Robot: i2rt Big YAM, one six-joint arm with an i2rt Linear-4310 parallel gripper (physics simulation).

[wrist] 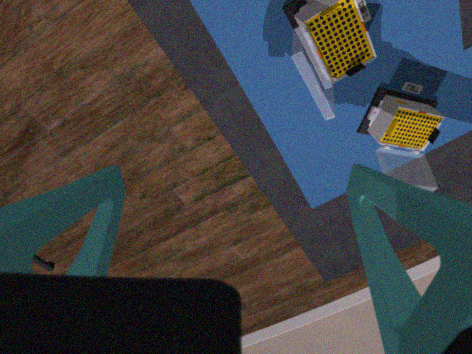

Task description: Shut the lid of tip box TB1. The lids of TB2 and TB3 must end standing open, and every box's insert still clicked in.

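Frame: origin at the arm's base, x ahead, y left, z up, level; millimetres.
Seen in the pictures: gripper, fingertip midpoint: (235, 177).
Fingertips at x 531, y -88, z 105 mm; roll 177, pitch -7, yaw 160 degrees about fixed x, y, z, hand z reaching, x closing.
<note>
A point is followed by its place in that frame.
A tip box (341, 40) @(x 342, y 42, z -285 mm) with a yellow perforated insert stands at the top right of the wrist view, its clear lid (314, 85) @(x 422, y 53, z -198 mm) open along its lower left side. A second tip box (411, 128) @(x 225, y 271, z -286 mm) with a yellow insert stands lower right of it, its clear lid (410, 167) @(x 247, y 342, z -252 mm) open on the side facing the lower edge. Both inserts look seated. I cannot read which box is TB1, TB2 or TB3; a third box does not show. My gripper (235, 177) @(x 531, y -88, z 105 mm) is open and empty, its teal fingers wide apart, with the boxes up and to the right of the gap.
The boxes stand on a blue mat (295, 150) @(x 459, y 264, z -343 mm) with a dark grey border (240, 137) @(x 558, y 184, z -346 mm), on a wooden surface (125, 115). A pale edge strip (320, 315) runs along the bottom right. A black block-like part (115, 315) covers the lower left.
</note>
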